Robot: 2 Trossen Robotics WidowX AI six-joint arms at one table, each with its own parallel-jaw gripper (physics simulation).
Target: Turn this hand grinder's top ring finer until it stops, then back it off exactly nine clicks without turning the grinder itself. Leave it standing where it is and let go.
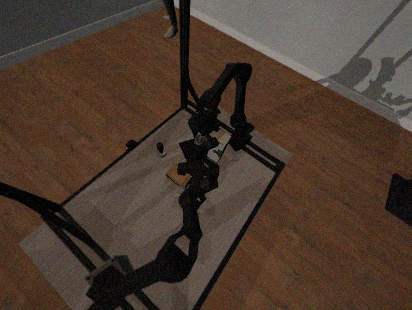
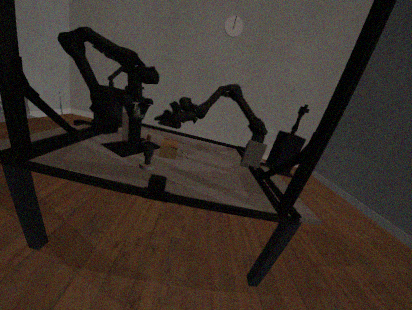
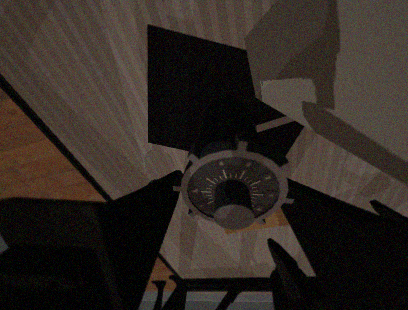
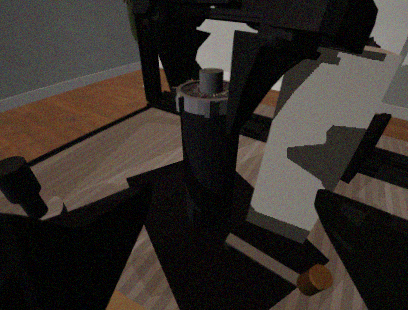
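Seen in the pictures: left gripper, between the fingertips: [image 1: 198, 142] [image 2: 137, 119] [image 3: 227, 178] [image 4: 202, 117]; right gripper, between the fingertips: [image 1: 200, 159] [image 2: 156, 121] [image 3: 314, 225] [image 4: 233, 194]; left arm's base, origin of its link: [image 1: 240, 136] [image 2: 104, 118]; right arm's base, origin of its link: [image 1: 107, 278] [image 2: 256, 144].
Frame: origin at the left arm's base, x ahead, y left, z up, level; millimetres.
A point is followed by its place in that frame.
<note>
The hand grinder [image 4: 210, 150] @[z 45, x 275, y -34 mm] [image 2: 134, 131] @[z 14, x 275, y -76 mm] is a dark upright cylinder on a black base plate [image 3: 195, 85] @[z -70, x 219, y -97 mm]. Its grey toothed top ring [image 3: 283, 195] @[z 91, x 254, y -29 mm] [image 4: 192, 106] @[z 84, x 285, y -46 mm] surrounds a dial with pale marks and a central post. My left gripper [image 3: 227, 178] @[z 66, x 266, y -57 mm] is shut on the grinder, one finger on each side just below the ring. My right gripper [image 4: 233, 194] @[z 67, x 314, y 27 mm] [image 2: 162, 120] @[z 67, x 314, y 27 mm] is open and empty, a short way from the grinder, whose body shows between its fingers. The crank arm [image 4: 260, 259] with its brown knob [image 4: 315, 280] @[z -38, x 253, y 82 mm] shows low beside the grinder. The dial's exact setting is too dim to read.
A pale upright box [image 4: 310, 125] @[z 71, x 213, y 18 mm] stands close beside the grinder. An orange-brown block [image 1: 177, 175] @[z -13, x 436, y 13 mm] [image 2: 169, 148] @[z -22, x 449, y -43 mm] lies near the base plate. A small dark-handled tool [image 1: 160, 148] @[z 7, x 437, y -160 mm] [image 2: 148, 152] @[z -4, x 441, y -190 mm] [image 4: 20, 181] @[z 4, x 426, y -160 mm] stands apart on the table. Black frame rails edge the table.
</note>
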